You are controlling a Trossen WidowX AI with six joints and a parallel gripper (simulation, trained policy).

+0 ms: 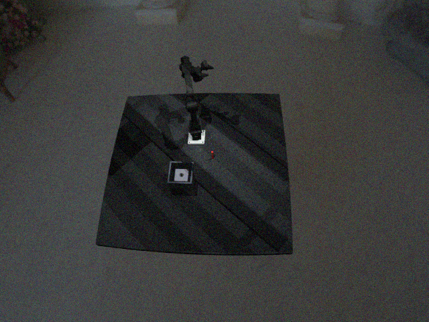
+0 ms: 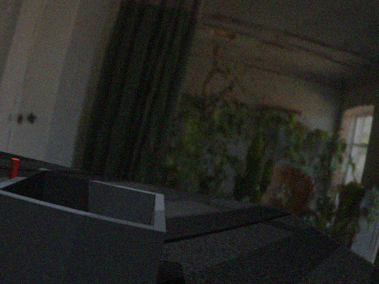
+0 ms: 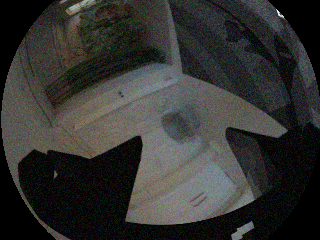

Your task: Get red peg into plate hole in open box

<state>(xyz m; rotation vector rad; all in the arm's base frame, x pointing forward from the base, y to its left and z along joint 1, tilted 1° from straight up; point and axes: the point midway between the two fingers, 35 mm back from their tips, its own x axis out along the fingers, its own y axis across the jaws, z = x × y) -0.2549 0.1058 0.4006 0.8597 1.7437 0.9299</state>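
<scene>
My gripper tip is 45 cm short of the red peg, 3 cm to the left of it and 36 cm above it. Round my gripper tip: grey box 60 cm ahead, 25 cm to the right, 38 cm below.
</scene>
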